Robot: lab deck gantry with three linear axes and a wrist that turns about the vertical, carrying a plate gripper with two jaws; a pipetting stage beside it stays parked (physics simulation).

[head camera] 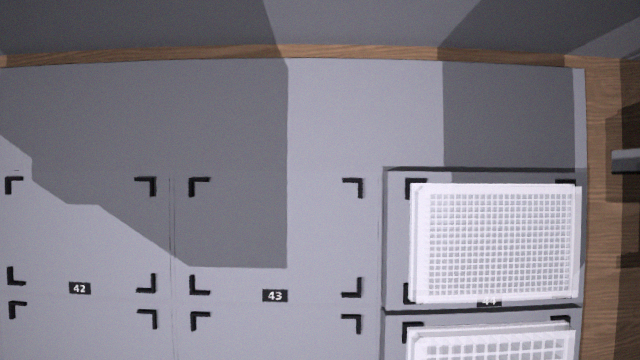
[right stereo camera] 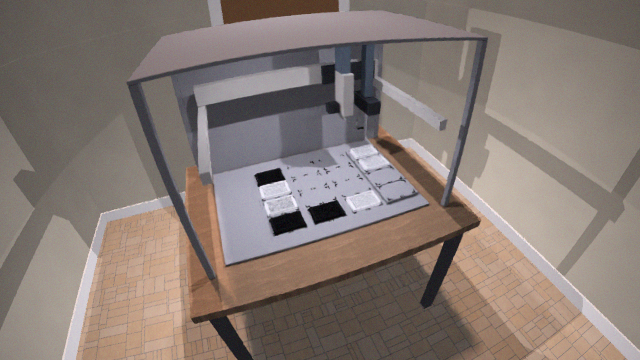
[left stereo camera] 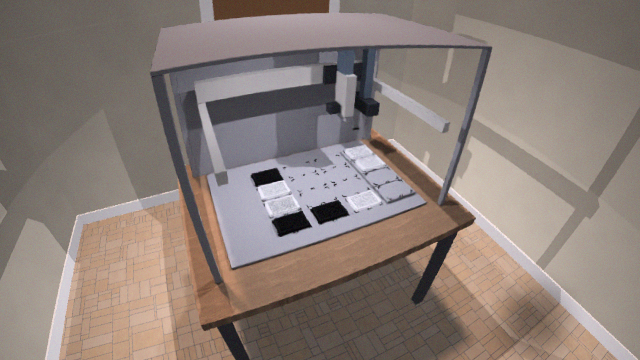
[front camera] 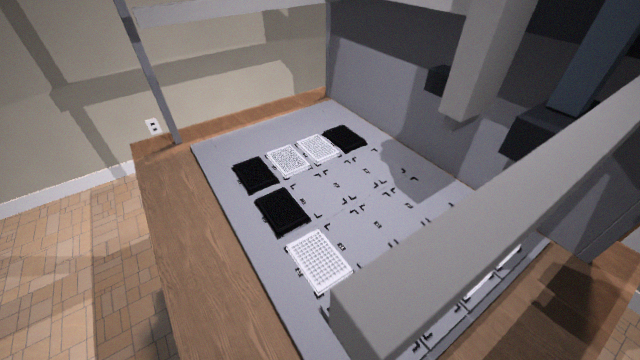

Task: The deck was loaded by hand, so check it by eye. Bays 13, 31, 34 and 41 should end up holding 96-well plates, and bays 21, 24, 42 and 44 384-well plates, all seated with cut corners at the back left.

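Places are measured from the robot's base along level axes (x up, y left, z back), in metres.
Where they show: gripper, fingertip midpoint: (right stereo camera: 364, 133) (left stereo camera: 360, 133); robot's base, origin of the base link: (right stereo camera: 274, 235) (left stereo camera: 279, 236) (front camera: 233, 169).
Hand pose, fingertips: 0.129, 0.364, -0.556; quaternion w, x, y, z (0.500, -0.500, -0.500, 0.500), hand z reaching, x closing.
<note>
Things, the pixels of their centre, and the offset from my fingertips, as dx, dy, dz. "*": a spot on its surface instead.
- white 384-well plate, body centre: (head camera: 497, 242) (right stereo camera: 363, 151) (left stereo camera: 358, 152) -0.107, +0.000, +0.000
- white 96-well plate, body centre: (right stereo camera: 373, 162) (left stereo camera: 370, 162) -0.107, -0.107, +0.000
- bay 21, surface spot: (front camera: 288, 160) * -0.115, -0.216, +0.482
- bay 31, surface spot: (front camera: 318, 148) * -0.115, -0.110, +0.482
- bay 41, surface spot: (front camera: 345, 138) * -0.118, -0.004, +0.482
- bay 11, surface spot: (front camera: 255, 174) * -0.115, -0.323, +0.478
- bay 12, surface spot: (front camera: 282, 212) * -0.115, -0.326, +0.313
- Bay 42, surface spot: (head camera: 80, 235) * -0.129, -0.002, +0.326
- Bay 43, surface spot: (head camera: 275, 235) * -0.129, +0.002, +0.163
A white 384-well plate (head camera: 495, 245) (left stereo camera: 358, 152) lies in bay 44, cut corner at back left. A white 96-well plate (head camera: 495, 347) (left stereo camera: 370, 162) is in bay 34, partly cropped in the head view. Another 96-well plate (front camera: 319, 261) (left stereo camera: 364, 200) is in bay 13. White plates sit in bay 21 (front camera: 288, 160) and bay 31 (front camera: 318, 148). Black plates sit in bay 41 (front camera: 345, 138), bay 11 (front camera: 255, 174) and bay 12 (front camera: 282, 212); their wells are too dark to tell. Bay 42 (head camera: 80, 235) holds no plate. My gripper (left stereo camera: 362, 131) (right stereo camera: 366, 133) is open and empty, raised at the back right.
Bay 43 (head camera: 275, 235) holds no plate. The parked pipetting stage (front camera: 465, 75) (left stereo camera: 345, 95) hangs left of the gripper. A side rail (front camera: 450, 240) crosses the front view and hides part of the deck's right side. Frame posts (left stereo camera: 465, 130) (right stereo camera: 465, 130) stand at the deck's corners.
</note>
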